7 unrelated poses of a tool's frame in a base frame.
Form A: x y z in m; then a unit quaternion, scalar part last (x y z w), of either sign.
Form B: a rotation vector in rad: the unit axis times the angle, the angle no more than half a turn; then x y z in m. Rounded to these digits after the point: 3 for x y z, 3 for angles.
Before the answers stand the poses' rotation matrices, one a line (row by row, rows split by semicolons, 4 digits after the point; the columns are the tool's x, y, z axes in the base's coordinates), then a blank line. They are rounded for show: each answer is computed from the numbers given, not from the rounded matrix.
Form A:
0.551, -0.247, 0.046, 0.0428, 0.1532, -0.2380, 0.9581
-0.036, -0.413, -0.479, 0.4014, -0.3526, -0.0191, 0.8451
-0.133, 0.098, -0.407, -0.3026, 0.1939, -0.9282, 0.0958
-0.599, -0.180, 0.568, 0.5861, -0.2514, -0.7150, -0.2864
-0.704, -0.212, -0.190, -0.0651, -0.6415, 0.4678, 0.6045
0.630, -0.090, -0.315, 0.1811, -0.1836, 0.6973, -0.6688
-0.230, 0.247, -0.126, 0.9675, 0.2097, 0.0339, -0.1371
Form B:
0.8398 0.4692 0.2732; -0.4430 0.8830 -0.1550; -0.3140 0.0091 0.9494
0.7506 -0.2508 -0.6113; -0.3153 0.6770 -0.6650; 0.5806 0.6919 0.4291
-0.7985 0.0605 0.5990; -0.2952 -0.9064 -0.3020; 0.5246 -0.4180 0.7416
-0.1489 -0.7043 -0.6941; 0.1149 -0.7095 0.6952; -0.9822 0.0238 0.1865
-0.2607 -0.4820 -0.8365; 0.6491 0.5539 -0.5215; 0.7147 -0.6789 0.1685
-0.0398 0.8662 0.4981; -0.9992 -0.0380 -0.0138; 0.0070 -0.4983 0.8670
0.9098 0.4151 0.0081; 0.3965 -0.8745 0.2795; 0.1231 -0.2511 -0.9601

0.087, 0.311, -0.483, 0.551, -0.247, 0.046
0.847, -0.744, -0.040, -0.036, -0.413, -0.479
-0.897, 0.575, -2.751, -0.133, 0.098, -0.407
-1.566, 0.672, 1.911, -0.599, -0.180, 0.568
-0.151, -1.484, 1.082, -0.704, -0.212, -0.190
-0.408, 0.414, -1.572, 0.630, -0.090, -0.315
-2.800, -0.607, -0.098, -0.230, 0.247, -0.126

